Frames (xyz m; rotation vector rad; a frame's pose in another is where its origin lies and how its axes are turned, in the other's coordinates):
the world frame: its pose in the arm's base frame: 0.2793 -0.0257 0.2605 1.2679 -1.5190 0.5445
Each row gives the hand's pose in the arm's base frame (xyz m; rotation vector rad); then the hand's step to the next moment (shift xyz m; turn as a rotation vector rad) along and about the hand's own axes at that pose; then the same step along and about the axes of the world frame.
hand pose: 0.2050 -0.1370 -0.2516 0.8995 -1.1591 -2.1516
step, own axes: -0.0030 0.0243 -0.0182 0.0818 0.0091 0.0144
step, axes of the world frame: 0.0229 -0.0199 0.0028 0.0081 0.0343 0.0757
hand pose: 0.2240 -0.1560 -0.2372 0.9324 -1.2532 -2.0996
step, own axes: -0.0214 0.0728 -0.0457 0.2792 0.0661 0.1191
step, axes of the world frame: 0.0733 -0.0489 -0.0088 0.0624 0.1853 0.2414
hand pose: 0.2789 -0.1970 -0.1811 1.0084 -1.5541 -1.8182
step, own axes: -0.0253 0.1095 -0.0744 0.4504 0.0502 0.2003
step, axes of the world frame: 0.1222 -0.0479 -0.0308 0.0445 0.2924 0.3975
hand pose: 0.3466 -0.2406 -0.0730 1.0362 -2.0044 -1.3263
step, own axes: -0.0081 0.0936 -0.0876 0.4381 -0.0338 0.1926
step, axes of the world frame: 0.1194 -0.0126 -0.0456 -0.0128 0.2332 0.4191
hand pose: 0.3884 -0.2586 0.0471 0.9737 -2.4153 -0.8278
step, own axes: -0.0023 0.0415 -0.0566 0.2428 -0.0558 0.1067
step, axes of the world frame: 0.0609 0.0077 -0.0342 -0.0178 0.0994 0.2515
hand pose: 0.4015 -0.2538 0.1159 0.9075 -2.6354 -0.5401
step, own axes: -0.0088 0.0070 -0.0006 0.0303 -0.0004 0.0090
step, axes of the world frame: -0.0023 0.0012 -0.0110 0.0020 0.0170 0.0266
